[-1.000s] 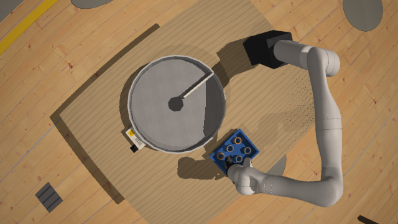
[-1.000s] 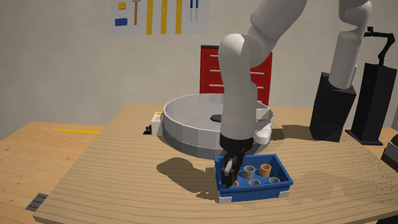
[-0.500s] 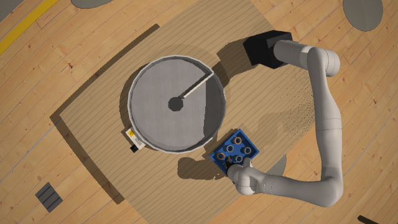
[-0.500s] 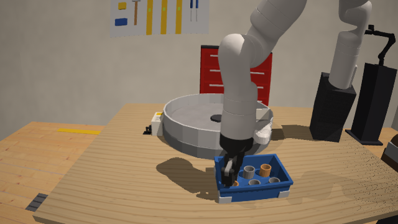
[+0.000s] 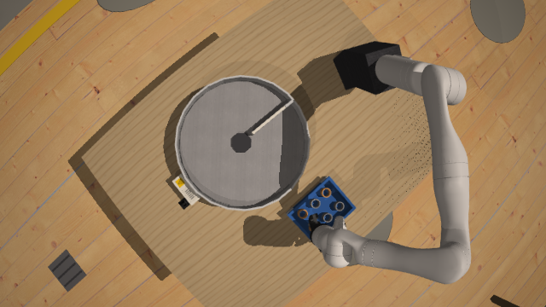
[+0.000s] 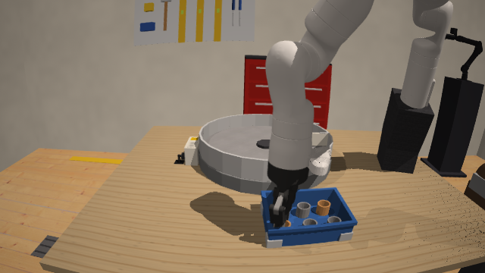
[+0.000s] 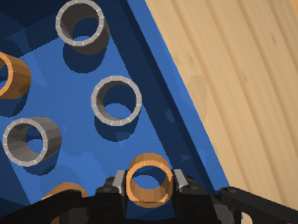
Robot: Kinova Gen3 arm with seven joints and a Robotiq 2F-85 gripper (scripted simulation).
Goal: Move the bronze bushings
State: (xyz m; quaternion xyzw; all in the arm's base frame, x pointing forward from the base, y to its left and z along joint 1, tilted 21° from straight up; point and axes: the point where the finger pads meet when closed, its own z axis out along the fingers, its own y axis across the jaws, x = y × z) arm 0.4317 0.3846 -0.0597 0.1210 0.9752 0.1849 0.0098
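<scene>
Right now my hand is 5 cm past the blue crate, 4 cm to the left of it and 1 cm above it. The rest, counted from my hand: grey turntable disc 6 cm ahead, 37 cm to the right, 2 cm above.
</scene>
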